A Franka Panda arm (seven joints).
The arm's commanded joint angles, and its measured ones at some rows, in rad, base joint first. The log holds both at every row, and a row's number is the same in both.
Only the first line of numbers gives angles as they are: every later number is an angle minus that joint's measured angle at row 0.
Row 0, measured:
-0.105, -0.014, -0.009, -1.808, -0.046, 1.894, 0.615
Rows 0 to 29, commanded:
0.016, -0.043, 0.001, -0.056, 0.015, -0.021, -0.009
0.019, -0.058, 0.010, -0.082, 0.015, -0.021, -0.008
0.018, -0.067, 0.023, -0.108, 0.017, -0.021, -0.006
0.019, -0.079, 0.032, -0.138, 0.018, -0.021, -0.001
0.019, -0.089, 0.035, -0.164, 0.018, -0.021, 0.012
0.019, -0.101, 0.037, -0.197, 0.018, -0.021, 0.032
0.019, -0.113, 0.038, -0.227, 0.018, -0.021, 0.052
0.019, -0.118, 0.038, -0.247, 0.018, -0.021, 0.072
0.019, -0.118, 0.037, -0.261, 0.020, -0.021, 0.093
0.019, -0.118, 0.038, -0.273, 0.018, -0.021, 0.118
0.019, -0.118, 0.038, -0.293, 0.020, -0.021, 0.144
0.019, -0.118, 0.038, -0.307, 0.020, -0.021, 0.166
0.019, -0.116, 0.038, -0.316, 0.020, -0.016, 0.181
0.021, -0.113, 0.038, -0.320, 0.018, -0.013, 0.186
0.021, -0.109, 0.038, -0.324, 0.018, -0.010, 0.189
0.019, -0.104, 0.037, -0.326, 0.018, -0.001, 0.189
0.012, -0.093, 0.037, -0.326, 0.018, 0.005, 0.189
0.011, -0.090, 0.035, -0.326, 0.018, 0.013, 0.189
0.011, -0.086, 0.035, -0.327, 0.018, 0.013, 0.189
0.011, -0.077, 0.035, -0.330, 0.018, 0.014, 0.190
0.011, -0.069, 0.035, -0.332, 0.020, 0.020, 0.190
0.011, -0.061, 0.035, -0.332, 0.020, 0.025, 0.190
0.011, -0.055, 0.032, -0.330, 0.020, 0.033, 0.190
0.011, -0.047, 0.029, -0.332, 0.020, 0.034, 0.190
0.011, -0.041, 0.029, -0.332, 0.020, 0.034, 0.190
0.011, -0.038, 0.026, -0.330, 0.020, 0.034, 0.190
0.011, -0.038, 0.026, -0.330, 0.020, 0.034, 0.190
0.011, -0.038, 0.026, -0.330, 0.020, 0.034, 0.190
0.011, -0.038, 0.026, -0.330, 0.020, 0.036, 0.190
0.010, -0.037, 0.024, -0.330, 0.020, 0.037, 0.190
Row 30, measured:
0.016, -0.036, 0.021, -0.327, 0.005, 0.020, 0.173
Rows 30 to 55, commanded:
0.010, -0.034, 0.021, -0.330, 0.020, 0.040, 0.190
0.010, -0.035, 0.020, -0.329, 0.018, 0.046, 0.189
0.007, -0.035, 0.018, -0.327, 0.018, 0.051, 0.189
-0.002, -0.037, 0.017, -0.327, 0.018, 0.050, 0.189
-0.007, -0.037, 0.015, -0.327, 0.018, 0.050, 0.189
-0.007, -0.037, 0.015, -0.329, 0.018, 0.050, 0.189
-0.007, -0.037, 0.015, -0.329, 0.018, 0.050, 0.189
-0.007, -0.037, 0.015, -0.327, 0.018, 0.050, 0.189
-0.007, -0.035, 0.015, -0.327, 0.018, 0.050, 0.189
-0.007, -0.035, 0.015, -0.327, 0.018, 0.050, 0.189
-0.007, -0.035, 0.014, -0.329, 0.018, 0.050, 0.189
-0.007, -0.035, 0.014, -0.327, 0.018, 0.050, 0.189
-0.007, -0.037, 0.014, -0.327, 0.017, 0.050, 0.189
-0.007, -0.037, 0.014, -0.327, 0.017, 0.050, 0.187
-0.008, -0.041, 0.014, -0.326, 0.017, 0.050, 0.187
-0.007, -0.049, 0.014, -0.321, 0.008, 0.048, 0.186
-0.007, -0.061, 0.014, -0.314, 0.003, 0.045, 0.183
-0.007, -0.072, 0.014, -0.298, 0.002, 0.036, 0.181
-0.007, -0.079, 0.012, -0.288, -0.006, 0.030, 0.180
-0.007, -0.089, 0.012, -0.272, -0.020, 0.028, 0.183
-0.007, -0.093, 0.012, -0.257, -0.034, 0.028, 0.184
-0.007, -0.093, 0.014, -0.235, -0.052, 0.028, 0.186
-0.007, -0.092, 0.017, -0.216, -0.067, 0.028, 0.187
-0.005, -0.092, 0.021, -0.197, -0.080, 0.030, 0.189
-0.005, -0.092, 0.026, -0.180, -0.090, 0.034, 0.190
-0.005, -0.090, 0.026, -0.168, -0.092, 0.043, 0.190
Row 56, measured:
-0.006, -0.094, 0.015, -0.218, -0.058, 0.040, 0.173
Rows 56 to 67, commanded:
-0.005, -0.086, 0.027, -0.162, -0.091, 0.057, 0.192
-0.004, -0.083, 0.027, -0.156, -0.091, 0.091, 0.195
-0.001, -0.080, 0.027, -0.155, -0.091, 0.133, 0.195
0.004, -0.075, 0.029, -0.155, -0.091, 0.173, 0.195
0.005, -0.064, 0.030, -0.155, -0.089, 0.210, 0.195
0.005, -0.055, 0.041, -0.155, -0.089, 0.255, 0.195
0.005, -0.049, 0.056, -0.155, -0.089, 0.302, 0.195
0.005, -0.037, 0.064, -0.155, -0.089, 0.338, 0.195
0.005, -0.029, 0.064, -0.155, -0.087, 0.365, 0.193
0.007, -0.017, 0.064, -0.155, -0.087, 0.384, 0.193
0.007, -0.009, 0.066, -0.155, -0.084, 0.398, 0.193
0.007, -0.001, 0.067, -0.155, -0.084, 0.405, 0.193
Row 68, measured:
0.010, -0.030, 0.058, -0.169, -0.072, 0.367, 0.173
